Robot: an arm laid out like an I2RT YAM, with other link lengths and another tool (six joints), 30 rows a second.
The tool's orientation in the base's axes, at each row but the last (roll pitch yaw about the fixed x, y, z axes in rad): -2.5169, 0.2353, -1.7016; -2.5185, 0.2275, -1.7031; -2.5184, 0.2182, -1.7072; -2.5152, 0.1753, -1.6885; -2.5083, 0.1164, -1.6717; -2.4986, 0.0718, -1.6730; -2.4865, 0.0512, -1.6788; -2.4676, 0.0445, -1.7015; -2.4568, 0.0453, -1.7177; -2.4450, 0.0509, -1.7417; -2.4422, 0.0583, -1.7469; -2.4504, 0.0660, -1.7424; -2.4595, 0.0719, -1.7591
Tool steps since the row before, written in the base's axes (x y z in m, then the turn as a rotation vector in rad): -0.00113, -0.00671, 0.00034, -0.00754, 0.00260, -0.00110; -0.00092, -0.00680, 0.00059, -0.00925, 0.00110, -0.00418; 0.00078, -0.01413, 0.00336, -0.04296, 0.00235, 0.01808; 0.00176, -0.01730, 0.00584, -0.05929, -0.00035, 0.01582; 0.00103, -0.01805, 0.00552, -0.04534, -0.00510, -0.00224; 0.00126, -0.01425, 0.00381, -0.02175, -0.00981, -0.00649; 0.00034, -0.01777, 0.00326, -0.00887, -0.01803, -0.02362; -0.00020, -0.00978, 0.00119, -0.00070, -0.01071, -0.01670; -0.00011, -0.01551, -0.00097, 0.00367, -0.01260, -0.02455; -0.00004, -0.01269, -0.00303, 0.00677, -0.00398, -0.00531; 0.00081, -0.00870, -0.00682, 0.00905, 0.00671, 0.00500; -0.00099, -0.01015, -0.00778, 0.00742, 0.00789, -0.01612; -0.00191, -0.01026, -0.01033, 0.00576, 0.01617, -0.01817
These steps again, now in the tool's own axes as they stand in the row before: 0.00653, -0.00092, -0.00170, -0.00129, 0.00718, -0.00340; 0.00655, -0.00123, -0.00173, 0.00107, 0.00992, -0.00215; 0.01284, -0.00586, -0.00353, -0.00048, 0.02407, -0.03998; 0.01569, -0.00817, -0.00484, 0.00444, 0.03779, -0.04815; 0.01709, -0.00676, -0.00441, 0.00984, 0.03660, -0.02550; 0.01374, -0.00505, -0.00222, 0.01241, 0.01988, -0.00788; 0.01744, -0.00432, -0.00192, 0.02007, 0.01923, 0.01375; 0.00966, -0.00185, -0.00060, 0.01144, 0.00957, 0.01310; 0.01539, -0.00150, 0.00158, 0.01303, 0.01093, 0.02204; 0.01265, -0.00009, 0.00319, 0.00304, -0.00232, 0.00867; 0.00881, 0.00229, 0.00633, -0.00847, -0.00882, 0.00152; 0.01066, 0.00394, 0.00595, -0.00796, 0.00604, 0.01665; 0.01115, 0.00599, 0.00744, -0.01561, 0.01015, 0.01667
